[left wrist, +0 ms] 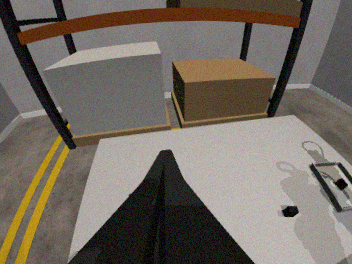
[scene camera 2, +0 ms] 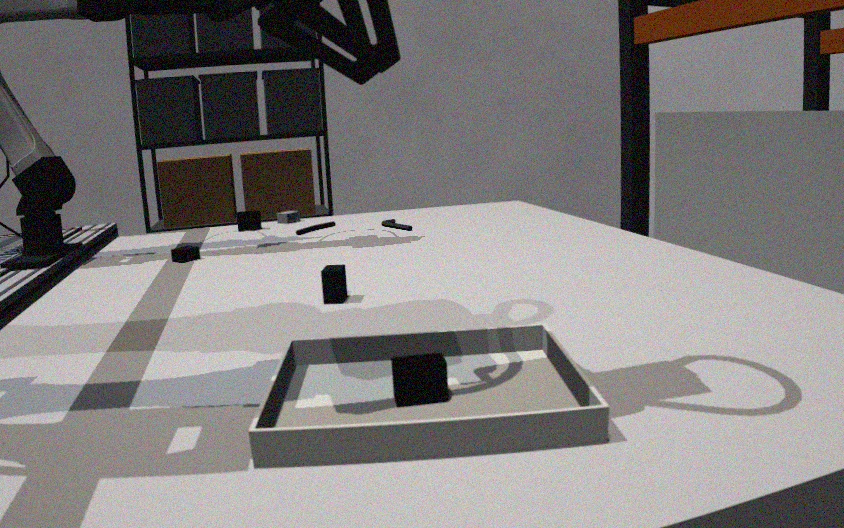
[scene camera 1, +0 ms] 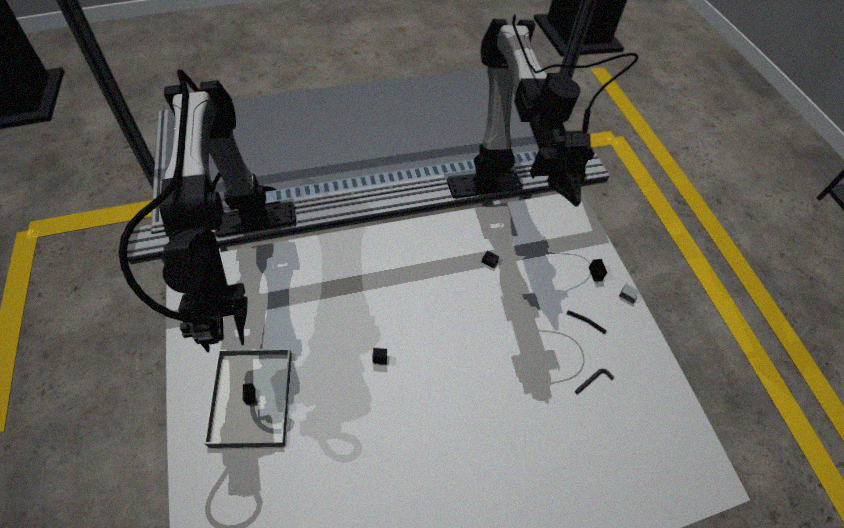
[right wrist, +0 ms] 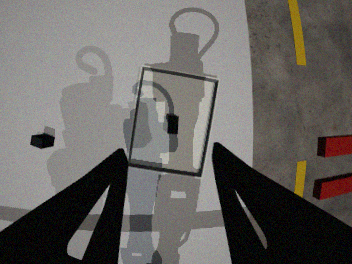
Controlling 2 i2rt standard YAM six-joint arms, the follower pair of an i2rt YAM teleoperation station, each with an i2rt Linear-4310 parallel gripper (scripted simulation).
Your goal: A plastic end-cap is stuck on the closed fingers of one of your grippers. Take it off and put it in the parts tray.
Note:
In view: the left gripper point(scene camera 1: 578, 204), the right gripper point(scene camera 2: 379, 73) and a parts tray point(scene camera 2: 338, 382).
The left gripper is seen too in the left wrist view point(left wrist: 166, 156). The right gripper shows as well in the right wrist view point(right wrist: 168, 152).

